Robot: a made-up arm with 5 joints.
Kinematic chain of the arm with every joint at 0, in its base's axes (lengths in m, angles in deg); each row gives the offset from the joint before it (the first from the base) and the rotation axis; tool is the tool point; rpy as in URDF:
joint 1: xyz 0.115 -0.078 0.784 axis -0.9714 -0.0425 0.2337
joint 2: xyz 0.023 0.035 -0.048 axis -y
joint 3: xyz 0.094 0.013 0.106 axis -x
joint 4: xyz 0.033 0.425 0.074 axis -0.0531 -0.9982 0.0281
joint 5: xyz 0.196 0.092 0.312 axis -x
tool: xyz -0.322 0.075 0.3 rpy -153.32 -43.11 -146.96
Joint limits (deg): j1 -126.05..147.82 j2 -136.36..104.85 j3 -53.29..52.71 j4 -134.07..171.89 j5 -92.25..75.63
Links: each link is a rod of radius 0.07 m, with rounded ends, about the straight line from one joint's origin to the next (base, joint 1, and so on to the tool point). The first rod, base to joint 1, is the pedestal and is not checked.
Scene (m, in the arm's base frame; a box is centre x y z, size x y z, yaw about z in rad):
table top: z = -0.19
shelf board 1: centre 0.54 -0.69 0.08 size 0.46 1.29 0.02 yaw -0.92
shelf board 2: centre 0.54 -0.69 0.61 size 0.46 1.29 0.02 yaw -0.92
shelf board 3: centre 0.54 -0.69 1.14 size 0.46 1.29 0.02 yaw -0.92
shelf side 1: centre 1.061 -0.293 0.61 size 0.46 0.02 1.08 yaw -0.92
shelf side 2: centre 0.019 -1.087 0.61 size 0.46 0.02 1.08 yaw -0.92
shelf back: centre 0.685 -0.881 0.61 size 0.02 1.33 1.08 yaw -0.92
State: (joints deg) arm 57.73 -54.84 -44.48 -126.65 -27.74
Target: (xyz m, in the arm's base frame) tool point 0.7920 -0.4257 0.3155
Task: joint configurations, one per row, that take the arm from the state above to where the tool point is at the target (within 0.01 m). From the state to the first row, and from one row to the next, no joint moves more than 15 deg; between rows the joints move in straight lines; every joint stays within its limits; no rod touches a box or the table.
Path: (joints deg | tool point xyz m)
1: 59.61 -54.03 -46.27 -128.50 -39.39 | 0.6712 -0.1247 0.1459
2: 61.49 -53.23 -48.05 -130.36 -51.03 | 0.6401 -0.1468 0.1985
3: 63.37 -52.42 -49.84 -132.22 -62.68 | 0.6110 -0.1566 0.2558
4: 65.25 -51.61 -51.62 -134.07 -74.32 | 0.5853 -0.1541 0.3155
5: 70.25 -57.25 -52.00 -126.20 -62.42 | 0.6482 -0.2478 0.2913
6: 75.25 -62.89 -52.38 -118.33 -50.53 | 0.7181 -0.3403 0.2915
7: 80.24 -68.53 -52.76 -110.47 -38.63 | 0.7919 -0.4257 0.3154

